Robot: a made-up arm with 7 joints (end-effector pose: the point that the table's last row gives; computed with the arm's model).
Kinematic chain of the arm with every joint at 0, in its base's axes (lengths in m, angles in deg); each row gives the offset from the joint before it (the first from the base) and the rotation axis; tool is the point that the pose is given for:
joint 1: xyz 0 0 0.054 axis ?
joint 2: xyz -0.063 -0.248 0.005 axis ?
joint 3: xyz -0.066 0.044 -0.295 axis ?
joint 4: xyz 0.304 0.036 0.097 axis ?
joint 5: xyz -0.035 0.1 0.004 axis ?
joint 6: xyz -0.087 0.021 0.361 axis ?
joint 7: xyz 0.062 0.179 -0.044 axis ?
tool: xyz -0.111 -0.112 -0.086
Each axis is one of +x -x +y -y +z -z.
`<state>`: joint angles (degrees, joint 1 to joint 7).
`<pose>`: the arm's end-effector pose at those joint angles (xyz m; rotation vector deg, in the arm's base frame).
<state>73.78 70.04 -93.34 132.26 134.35 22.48 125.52</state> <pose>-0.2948 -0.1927 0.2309 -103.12 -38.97 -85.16</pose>
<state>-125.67 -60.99 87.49 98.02 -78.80 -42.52 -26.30</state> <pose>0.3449 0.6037 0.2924 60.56 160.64 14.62</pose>
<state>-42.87 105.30 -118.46 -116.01 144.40 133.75 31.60</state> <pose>0.3279 -0.3664 -0.0132 -37.98 74.70 100.13</pose>
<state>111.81 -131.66 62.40 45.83 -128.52 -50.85 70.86</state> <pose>-0.1870 -0.5419 0.1171 -114.79 -60.12 86.50</pose>
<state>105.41 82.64 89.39 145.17 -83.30 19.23 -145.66</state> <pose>-0.3369 -0.6467 0.2527 100.61 45.90 122.37</pose>
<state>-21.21 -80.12 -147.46 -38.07 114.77 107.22 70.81</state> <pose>-0.5976 -0.5649 -0.4722 105.32 71.73 35.85</pose>
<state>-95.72 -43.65 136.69 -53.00 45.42 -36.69 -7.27</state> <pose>-0.3092 0.4776 0.1554 -28.49 80.68 146.96</pose>
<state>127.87 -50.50 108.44 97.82 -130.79 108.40 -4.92</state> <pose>0.2666 -0.3271 0.7028 -53.43 -41.10 108.57</pose>
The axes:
joint 1: -x
joint 2: -z
joint 3: +y
joint 4: +x
joint 5: +z
joint 6: -x
joint 7: -y

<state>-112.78 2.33 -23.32 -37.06 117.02 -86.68 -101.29</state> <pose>0.0514 -0.2664 0.0819 -34.92 28.50 157.22</pose>
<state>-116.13 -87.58 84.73 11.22 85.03 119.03 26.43</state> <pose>-0.0486 0.5090 0.5278 -18.88 161.66 -40.25</pose>
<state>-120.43 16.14 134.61 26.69 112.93 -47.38 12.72</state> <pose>-0.0288 0.7457 0.0401 -65.16 -31.02 -29.37</pose>
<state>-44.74 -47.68 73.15 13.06 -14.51 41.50 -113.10</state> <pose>0.1133 0.4624 -0.0073 -85.03 132.12 16.58</pose>
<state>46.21 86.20 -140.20 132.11 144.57 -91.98 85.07</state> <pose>-0.2971 -0.2008 0.1903 -19.90 84.94 96.41</pose>
